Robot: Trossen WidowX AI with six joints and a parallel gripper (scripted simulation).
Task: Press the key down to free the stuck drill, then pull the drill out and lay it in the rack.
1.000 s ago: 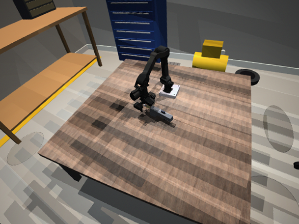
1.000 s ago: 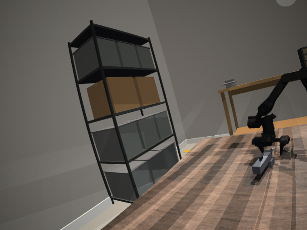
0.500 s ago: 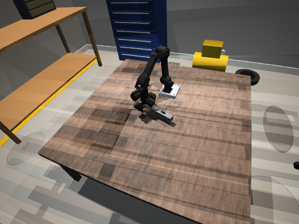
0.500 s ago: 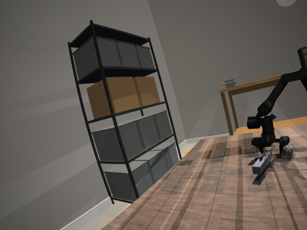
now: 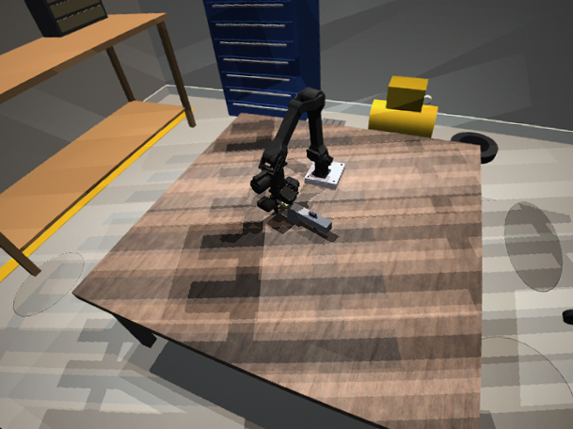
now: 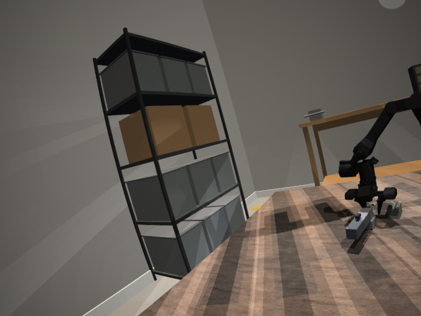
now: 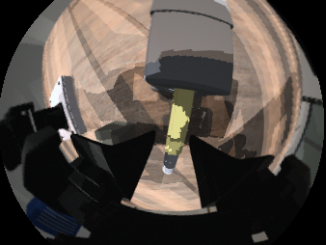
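Right now my gripper tip is 4 cm to the right of the drill and 4 cm below it. Round my gripper tip: small rack 8 cm behind, 2 cm to the right, 1 cm above; then grey housing block 2 cm ahead, 14 cm to the left, 3 cm above; then dark key 2 cm ahead, 16 cm to the left, 4 cm above.
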